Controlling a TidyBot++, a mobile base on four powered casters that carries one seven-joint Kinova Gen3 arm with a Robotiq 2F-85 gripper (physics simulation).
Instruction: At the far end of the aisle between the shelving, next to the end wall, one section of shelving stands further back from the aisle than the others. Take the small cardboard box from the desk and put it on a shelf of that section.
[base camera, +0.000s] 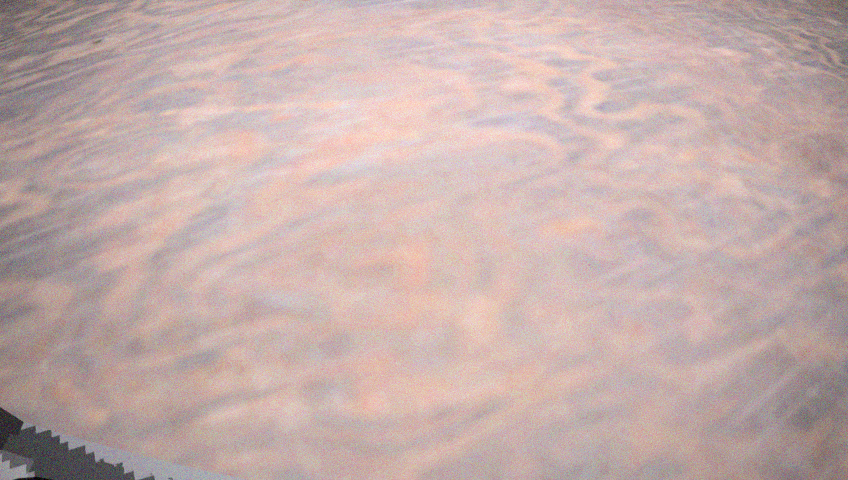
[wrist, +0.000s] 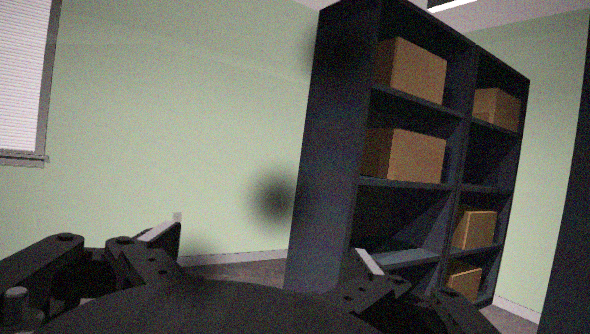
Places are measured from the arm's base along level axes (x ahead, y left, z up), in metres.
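Pixels of known places: gripper, between the fingertips: (wrist: 263, 254).
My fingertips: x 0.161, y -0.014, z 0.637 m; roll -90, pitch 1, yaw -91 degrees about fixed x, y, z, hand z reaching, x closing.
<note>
Ahead of a thing's pixels: the offset from my fingertips to its top centre. Level surfaces: height alone.
My gripper (wrist: 263, 254) is open in the wrist view, with no box between its fingers. A dark shelving unit (wrist: 322, 150) stands beyond it, right of centre, seen at an angle with its left side panel towards me. Cardboard boxes stand on its shelves: a wide one @(dx +1.624, dy -0.668, dz +0.684 m) (wrist: 419, 72) at the top left, another @(dx +1.673, dy -0.756, dz +0.227 m) (wrist: 416, 156) below it, and smaller ones (wrist: 504, 111) (wrist: 481, 231) (wrist: 466, 285) in the right column. The third compartment down on the left and the second down on the right show no box. The desk does not show; I cannot tell which section this is.
A dark upright panel (wrist: 570, 225) stands close at the right edge of the wrist view. A pale green wall (wrist: 175, 125) with a blind-covered window (wrist: 20, 75) is at the left. The base camera shows mottled floor @(dz -1.034 m) (base camera: 416, 237), with a jagged shadow (base camera: 59, 452) at the lower left.
</note>
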